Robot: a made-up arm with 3 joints.
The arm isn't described. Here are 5 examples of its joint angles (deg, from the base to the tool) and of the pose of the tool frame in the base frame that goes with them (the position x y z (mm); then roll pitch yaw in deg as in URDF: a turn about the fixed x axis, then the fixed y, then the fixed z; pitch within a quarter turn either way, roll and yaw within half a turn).
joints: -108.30 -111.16 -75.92
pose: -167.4 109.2 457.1 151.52 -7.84 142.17
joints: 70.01 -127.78 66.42
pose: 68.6 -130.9 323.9 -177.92 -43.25 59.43
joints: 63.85 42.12 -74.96
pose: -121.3 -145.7 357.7 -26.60 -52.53 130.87
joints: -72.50 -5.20 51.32
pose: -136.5 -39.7 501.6 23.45 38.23 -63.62
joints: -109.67 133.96 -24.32
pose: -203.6 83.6 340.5 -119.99 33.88 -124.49
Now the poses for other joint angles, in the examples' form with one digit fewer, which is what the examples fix.
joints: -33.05 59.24 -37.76
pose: -216 -14 412 -26.7 17.1 15.6
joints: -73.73 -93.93 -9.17
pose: -283 22 511 111.2 -37.8 -105.9
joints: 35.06 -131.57 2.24
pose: -92 -246 374 162.7 12.0 -10.3
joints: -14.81 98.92 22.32
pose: -184 -58 344 -89.1 43.2 -50.8
